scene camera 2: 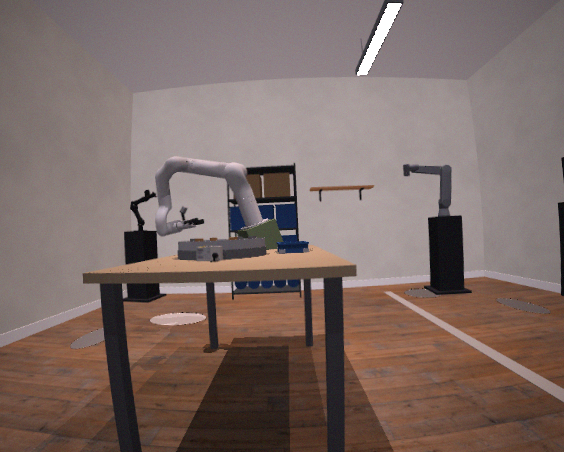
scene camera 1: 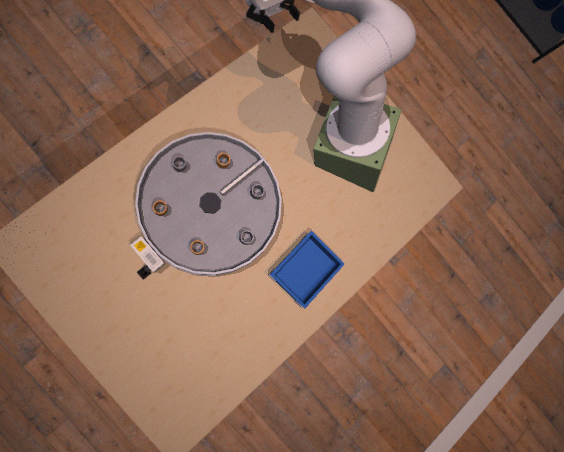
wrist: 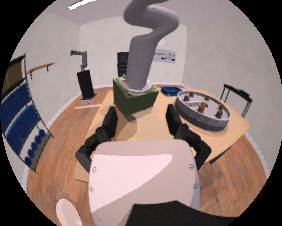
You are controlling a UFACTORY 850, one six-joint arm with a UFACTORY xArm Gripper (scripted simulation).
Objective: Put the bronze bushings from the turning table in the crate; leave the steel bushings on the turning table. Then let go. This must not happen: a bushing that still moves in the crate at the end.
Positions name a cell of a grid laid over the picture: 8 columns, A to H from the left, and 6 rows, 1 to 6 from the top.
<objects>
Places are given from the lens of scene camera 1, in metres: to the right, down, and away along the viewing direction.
blue crate (scene camera 1: E4): 0.08, 0.14, 1.34
round grey turning table (scene camera 1: C3): -0.25, -0.05, 1.25
</objects>
